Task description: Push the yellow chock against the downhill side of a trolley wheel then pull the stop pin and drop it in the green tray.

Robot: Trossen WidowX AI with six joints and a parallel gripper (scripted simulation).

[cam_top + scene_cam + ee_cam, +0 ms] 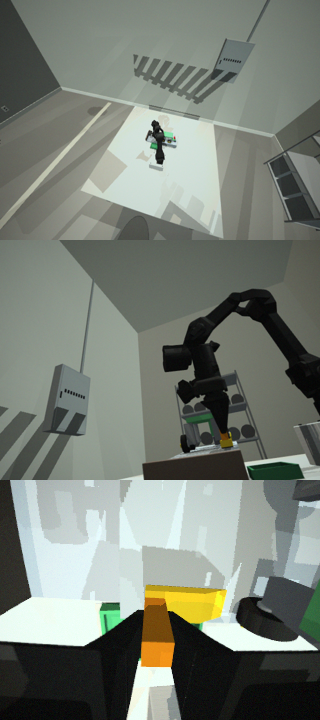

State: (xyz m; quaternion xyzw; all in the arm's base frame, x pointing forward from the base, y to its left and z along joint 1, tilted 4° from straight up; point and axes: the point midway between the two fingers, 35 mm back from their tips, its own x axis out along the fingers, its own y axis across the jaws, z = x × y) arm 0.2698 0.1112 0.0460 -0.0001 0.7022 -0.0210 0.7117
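Right now my gripper tip is 2 cm to the left of the yellow chock and 1 cm above it. Round my gripper tip: green tray: 6 cm behind, 1 cm to the right, 10 cm below; then green-topped trolley: 5 cm ahead, 13 cm to the right, 2 cm above; then grey ramp: 5 cm ahead, 12 cm to the right, 4 cm below.
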